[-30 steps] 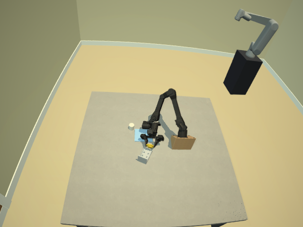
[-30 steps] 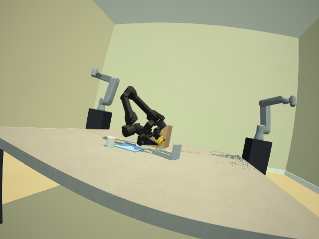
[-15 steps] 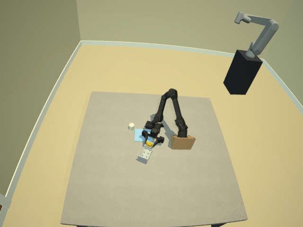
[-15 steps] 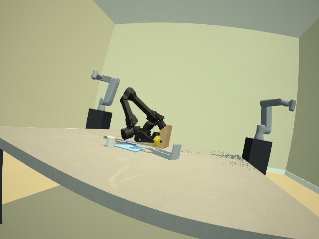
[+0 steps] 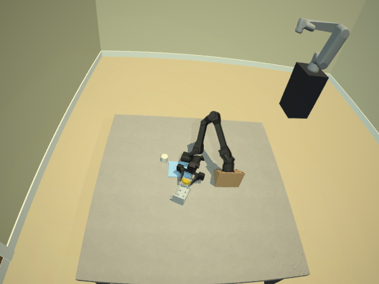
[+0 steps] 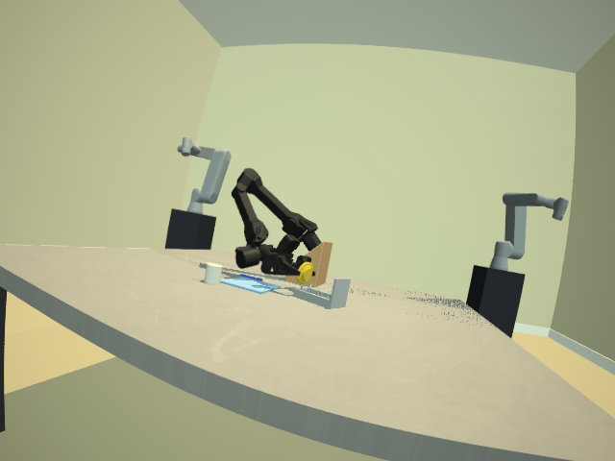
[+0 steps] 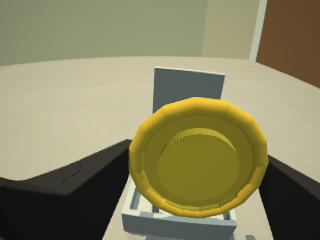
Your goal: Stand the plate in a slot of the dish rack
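My gripper tip is 2 cm short of the grey dish rack, 5 cm to the right of it and 4 cm above it. Also, from my gripper tip: yellow plate (1 cm to the right); then blue spoon (9 cm behind, 19 cm to the right, 6 cm below); then light blue mat (2 cm ahead, 15 cm to the right, 6 cm below).
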